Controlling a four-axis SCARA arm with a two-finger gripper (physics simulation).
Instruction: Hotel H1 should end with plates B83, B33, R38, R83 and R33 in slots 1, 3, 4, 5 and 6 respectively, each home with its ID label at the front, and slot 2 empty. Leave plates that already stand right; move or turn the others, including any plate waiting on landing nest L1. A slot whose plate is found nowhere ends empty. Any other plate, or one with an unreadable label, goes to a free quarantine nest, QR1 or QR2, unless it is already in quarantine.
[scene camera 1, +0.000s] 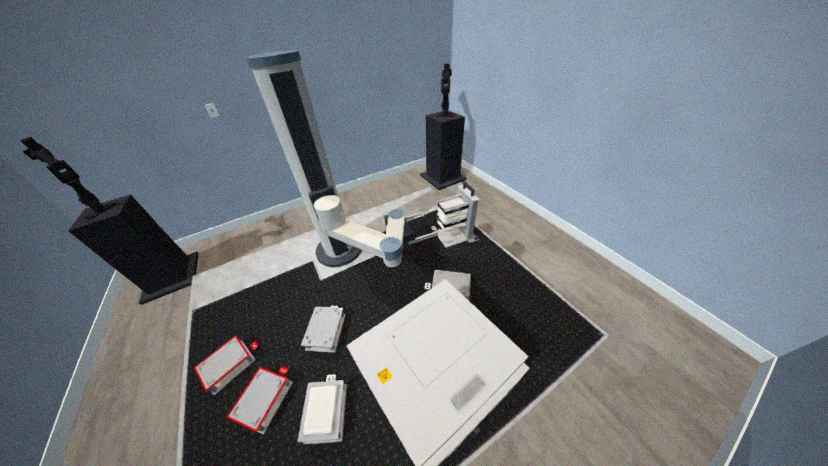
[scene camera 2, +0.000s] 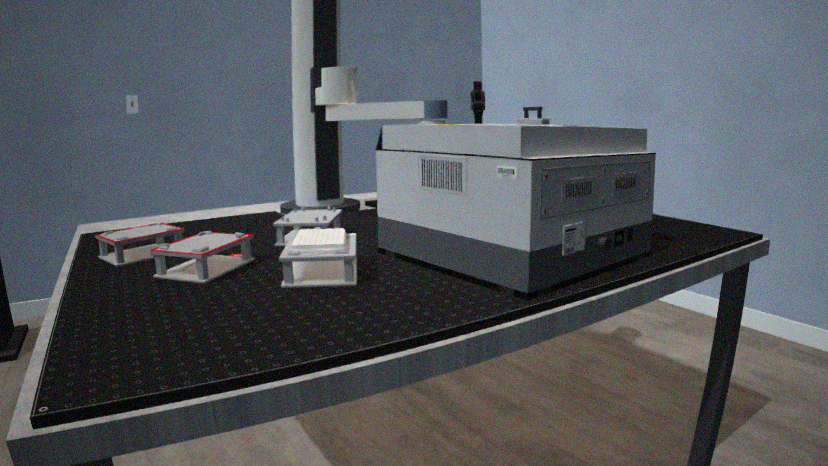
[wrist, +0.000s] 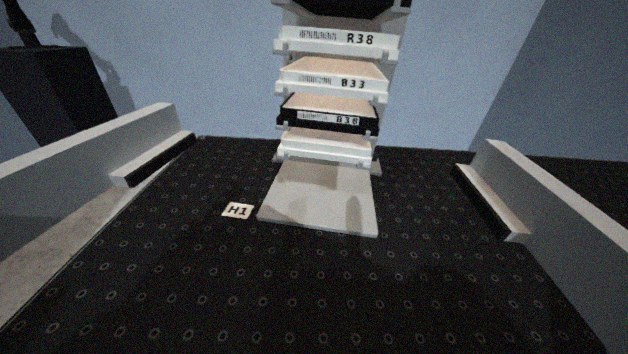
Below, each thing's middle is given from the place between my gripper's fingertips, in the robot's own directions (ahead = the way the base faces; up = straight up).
Right now the plate b38 (wrist: 347, 115) is 2 cm ahead of my hand, 13 cm to the left of it and 1 cm below it. From my hand the other things lie so: plate R33 (scene camera 1: 320, 414): 48 cm ahead, 71 cm to the right, 8 cm below; then large white instrument (scene camera 2: 504, 211): 57 cm ahead, 36 cm to the right, 4 cm below.
